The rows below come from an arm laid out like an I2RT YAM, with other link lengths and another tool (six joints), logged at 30 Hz.
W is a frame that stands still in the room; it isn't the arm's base.
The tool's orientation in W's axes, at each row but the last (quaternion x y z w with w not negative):
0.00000 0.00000 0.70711 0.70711
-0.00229 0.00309 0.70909 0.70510
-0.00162 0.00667 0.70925 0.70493
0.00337 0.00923 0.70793 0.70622
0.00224 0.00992 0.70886 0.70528
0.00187 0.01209 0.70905 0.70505
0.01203 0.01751 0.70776 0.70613
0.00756 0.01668 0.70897 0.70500
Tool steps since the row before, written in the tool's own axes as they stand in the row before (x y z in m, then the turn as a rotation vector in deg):
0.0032 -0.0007 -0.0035 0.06 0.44 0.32
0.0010 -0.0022 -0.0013 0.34 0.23 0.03
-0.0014 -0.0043 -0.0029 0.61 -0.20 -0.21
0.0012 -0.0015 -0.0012 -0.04 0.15 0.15
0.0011 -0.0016 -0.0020 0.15 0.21 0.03
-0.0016 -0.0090 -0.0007 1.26 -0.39 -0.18
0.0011 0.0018 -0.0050 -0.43 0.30 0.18
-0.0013 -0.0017 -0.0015 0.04 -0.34 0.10
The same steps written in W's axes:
0.0007 0.0032 -0.0035 -0.44 0.06 0.32
0.0022 0.0010 -0.0013 -0.23 0.34 0.03
0.0043 -0.0014 -0.0029 0.19 0.61 -0.22
0.0015 0.0012 -0.0012 -0.15 -0.04 0.15
0.0016 0.0011 -0.0020 -0.21 0.15 0.03
0.0090 -0.0016 -0.0009 0.38 1.26 -0.21
-0.0020 0.0011 -0.0049 -0.29 -0.43 0.20
0.0017 -0.0013 -0.0015 0.34 0.04 0.09

